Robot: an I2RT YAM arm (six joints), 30 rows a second.
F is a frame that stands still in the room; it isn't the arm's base.
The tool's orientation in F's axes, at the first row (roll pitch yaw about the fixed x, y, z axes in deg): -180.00 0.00 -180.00
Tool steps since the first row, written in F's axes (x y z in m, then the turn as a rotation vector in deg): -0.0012 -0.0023 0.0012 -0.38 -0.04 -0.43; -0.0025 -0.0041 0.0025 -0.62 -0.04 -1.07; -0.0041 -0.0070 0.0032 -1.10 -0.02 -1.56; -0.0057 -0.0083 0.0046 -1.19 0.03 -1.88; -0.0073 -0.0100 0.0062 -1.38 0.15 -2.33; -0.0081 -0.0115 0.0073 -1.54 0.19 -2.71; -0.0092 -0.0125 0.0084 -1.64 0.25 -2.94
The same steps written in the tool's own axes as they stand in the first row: 0.0012 -0.0023 -0.0012 0.38 -0.04 0.43; 0.0025 -0.0041 -0.0025 0.62 -0.04 1.07; 0.0041 -0.0070 -0.0032 1.10 -0.02 1.56; 0.0057 -0.0083 -0.0046 1.19 0.03 1.88; 0.0073 -0.0100 -0.0062 1.38 0.15 2.33; 0.0081 -0.0115 -0.0073 1.54 0.19 2.71; 0.0092 -0.0125 -0.0084 1.64 0.25 2.94
